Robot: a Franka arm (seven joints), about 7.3 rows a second.
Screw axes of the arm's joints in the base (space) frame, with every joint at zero. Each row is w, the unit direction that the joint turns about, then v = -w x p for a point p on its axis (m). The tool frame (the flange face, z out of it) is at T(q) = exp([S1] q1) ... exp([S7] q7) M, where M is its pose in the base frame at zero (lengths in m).
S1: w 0 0 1 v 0 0 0
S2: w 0 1 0 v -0.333 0 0
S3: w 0 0 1 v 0 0 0
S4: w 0 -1 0 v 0.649 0 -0.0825
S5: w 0 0 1 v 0 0 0
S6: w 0 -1 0 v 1.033 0 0
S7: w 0 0 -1 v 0 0.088 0
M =
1 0 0 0.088
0 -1 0 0
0 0 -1 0.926
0 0 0 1
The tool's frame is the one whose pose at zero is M.
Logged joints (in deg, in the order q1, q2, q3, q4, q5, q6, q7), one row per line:
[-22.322, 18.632, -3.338, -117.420, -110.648, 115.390, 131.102]
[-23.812, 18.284, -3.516, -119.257, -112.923, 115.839, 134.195]
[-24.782, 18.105, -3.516, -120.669, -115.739, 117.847, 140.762]
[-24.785, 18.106, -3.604, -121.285, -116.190, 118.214, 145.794]
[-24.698, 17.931, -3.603, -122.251, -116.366, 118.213, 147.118]
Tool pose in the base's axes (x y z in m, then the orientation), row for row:
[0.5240, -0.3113, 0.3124, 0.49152, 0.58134, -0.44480, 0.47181]
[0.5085, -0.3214, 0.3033, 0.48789, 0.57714, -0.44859, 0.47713]
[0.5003, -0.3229, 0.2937, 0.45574, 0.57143, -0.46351, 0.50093]
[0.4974, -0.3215, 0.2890, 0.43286, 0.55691, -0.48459, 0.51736]
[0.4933, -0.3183, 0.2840, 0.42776, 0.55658, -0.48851, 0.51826]
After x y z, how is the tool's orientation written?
As a quaternion, w x y z.
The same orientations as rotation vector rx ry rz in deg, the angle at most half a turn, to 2 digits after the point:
[80.85, -61.86, 65.62]
[80.40, -62.49, 66.46]
[80.74, -65.49, 70.78]
[79.51, -69.18, 73.86]
[79.65, -69.91, 74.16]

